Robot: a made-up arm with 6 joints.
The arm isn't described. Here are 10 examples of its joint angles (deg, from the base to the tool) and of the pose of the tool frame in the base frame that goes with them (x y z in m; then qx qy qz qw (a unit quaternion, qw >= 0)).
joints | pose
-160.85 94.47 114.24 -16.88 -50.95 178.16 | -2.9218 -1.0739 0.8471 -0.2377 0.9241 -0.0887 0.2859
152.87 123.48 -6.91 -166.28 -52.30 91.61 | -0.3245 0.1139 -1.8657 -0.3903 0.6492 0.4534 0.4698
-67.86 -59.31 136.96 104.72 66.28 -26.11 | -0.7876 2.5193 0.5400 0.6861 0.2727 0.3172 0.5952
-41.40 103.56 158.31 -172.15 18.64 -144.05 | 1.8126 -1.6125 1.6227 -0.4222 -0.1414 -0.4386 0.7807
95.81 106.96 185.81 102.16 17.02 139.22 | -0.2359 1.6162 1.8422 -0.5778 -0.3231 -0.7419 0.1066
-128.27 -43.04 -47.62 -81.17 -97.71 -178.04 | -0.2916 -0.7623 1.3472 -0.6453 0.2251 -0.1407 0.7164
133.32 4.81 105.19 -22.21 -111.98 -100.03 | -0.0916 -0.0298 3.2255 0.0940 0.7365 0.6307 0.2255
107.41 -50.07 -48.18 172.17 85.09 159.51 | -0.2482 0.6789 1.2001 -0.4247 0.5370 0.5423 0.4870
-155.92 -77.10 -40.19 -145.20 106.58 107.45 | -0.1317 0.0900 1.5694 -0.3463 0.3227 0.7868 0.3960
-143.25 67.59 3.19 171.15 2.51 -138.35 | -1.8052 -1.3501 -0.6973 0.4272 0.3883 -0.7103 0.4028
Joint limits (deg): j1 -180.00..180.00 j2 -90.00..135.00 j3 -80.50..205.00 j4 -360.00..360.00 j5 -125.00..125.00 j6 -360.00..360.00
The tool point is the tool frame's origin. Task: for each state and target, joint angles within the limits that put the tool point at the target. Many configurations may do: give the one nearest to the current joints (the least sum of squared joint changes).
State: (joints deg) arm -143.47 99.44 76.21 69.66 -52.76 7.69
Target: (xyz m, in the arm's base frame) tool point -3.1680 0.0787 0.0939
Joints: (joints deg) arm -177.92 91.39 79.96 70.73 -55.70 7.69
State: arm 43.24 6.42 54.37 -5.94 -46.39 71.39
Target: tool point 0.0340 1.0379 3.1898
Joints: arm 85.68 -2.93 54.71 -13.47 -49.91 71.39
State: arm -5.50 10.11 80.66 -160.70 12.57 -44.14
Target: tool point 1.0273 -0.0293 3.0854
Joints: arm 0.25 -12.15 36.32 -162.27 26.49 -44.14
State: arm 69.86 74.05 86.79 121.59 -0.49 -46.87
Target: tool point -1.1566 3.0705 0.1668
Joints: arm 110.47 89.74 78.17 121.56 2.63 -46.87
